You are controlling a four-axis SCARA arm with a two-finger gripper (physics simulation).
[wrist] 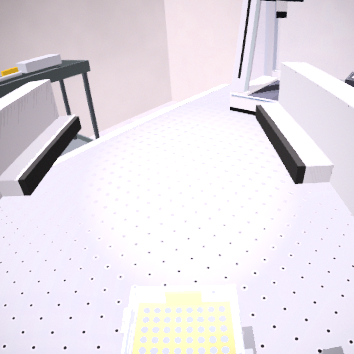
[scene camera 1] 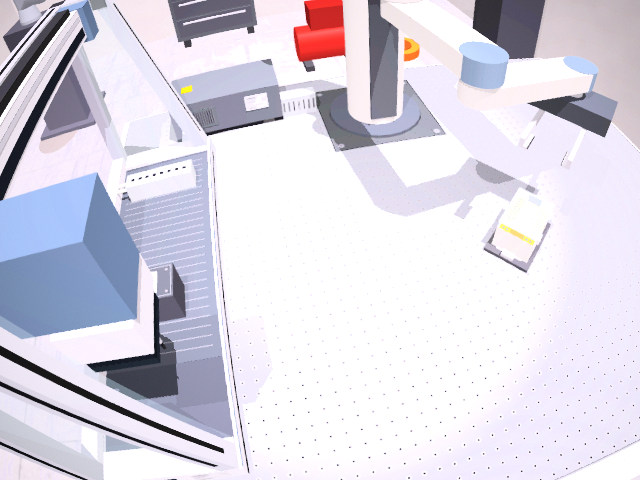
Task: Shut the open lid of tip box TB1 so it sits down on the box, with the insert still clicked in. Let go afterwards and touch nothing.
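Where they show: gripper, fingertip midpoint: (wrist: 163,93) (scene camera 1: 544,153); arm's base, origin of the base link: (scene camera 1: 375,114).
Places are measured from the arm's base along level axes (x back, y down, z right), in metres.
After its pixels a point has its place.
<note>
Tip box TB1 (scene camera 1: 521,223) {x -0.542, y -0.090, z -0.134 m} (wrist: 185,327) {x -0.532, y -0.090, z -0.144 m} stands on a dark base plate (scene camera 1: 505,260) {x -0.569, y -0.017, z -0.103 m} at the right of the perforated table. Its yellow insert (wrist: 178,330) {x -0.542, y -0.070, z -0.142 m} with round holes lies level inside. The clear lid seems to lie flat over the box; no raised lid shows, but its seating and the insert's clips are too faint to tell. My gripper (scene camera 1: 546,150) {x -0.531, y -0.255, z -0.145 m} (wrist: 163,93) {x -0.531, y -0.255, z -0.145 m} is empty, above and beyond the box in the scene view, apart from it. It is shut to its narrow stand, with a wide gap still between the fingers.
The robot's column (scene camera 1: 373,67) {x -0.077, y -0.198, z 0.028 m} stands at the back, with a grey cabinet (scene camera 1: 232,95) {x 0.035, y -0.123, z 0.373 m} left of it. A framed enclosure with a large blue block (scene camera 1: 67,258) {x -0.778, y -0.487, z 0.486 m} stands at the left. The wrist view shows a dark side table (wrist: 75,67) beyond the table edge.
</note>
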